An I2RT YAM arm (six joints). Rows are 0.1 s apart.
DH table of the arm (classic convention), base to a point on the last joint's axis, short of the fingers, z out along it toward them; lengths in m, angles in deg. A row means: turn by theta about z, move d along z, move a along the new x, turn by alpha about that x. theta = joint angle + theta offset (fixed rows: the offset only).
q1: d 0.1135  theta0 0  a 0.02  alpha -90
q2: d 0  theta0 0  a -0.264  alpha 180
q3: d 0  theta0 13.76  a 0.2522  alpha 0
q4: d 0  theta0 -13.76  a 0.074  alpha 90
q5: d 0  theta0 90  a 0  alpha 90
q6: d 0.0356  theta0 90  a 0  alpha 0
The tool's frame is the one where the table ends.
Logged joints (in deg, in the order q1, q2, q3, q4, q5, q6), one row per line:
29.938, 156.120, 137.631, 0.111, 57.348, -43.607
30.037, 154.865, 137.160, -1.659, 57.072, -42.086
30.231, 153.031, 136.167, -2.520, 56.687, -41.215
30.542, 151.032, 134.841, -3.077, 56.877, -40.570
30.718, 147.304, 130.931, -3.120, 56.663, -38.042
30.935, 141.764, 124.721, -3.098, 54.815, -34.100
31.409, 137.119, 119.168, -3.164, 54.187, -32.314
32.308, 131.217, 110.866, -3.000, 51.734, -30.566
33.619, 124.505, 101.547, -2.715, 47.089, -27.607
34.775, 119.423, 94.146, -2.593, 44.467, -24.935
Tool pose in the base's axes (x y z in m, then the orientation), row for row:
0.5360, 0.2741, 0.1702, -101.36, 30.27, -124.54
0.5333, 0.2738, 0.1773, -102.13, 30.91, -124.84
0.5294, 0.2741, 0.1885, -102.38, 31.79, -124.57
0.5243, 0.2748, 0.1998, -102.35, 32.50, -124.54
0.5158, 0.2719, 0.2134, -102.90, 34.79, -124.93
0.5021, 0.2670, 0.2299, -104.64, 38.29, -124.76
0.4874, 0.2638, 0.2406, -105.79, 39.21, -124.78
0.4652, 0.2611, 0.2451, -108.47, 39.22, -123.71
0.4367, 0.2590, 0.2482, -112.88, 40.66, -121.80
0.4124, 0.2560, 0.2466, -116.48, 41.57, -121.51
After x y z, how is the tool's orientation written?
As angles about the fixed x, y, z axes (roll, pitch, yaw), in degrees.
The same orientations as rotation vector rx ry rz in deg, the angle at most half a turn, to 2 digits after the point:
-28.31, 103.92, -63.01
-27.97, 104.46, -62.07
-27.61, 104.40, -61.01
-27.02, 104.28, -60.48
-25.11, 104.44, -58.55
-23.44, 104.78, -54.28
-23.39, 105.22, -52.58
-26.00, 106.22, -49.47
-29.34, 107.31, -43.16
-31.18, 108.58, -39.01

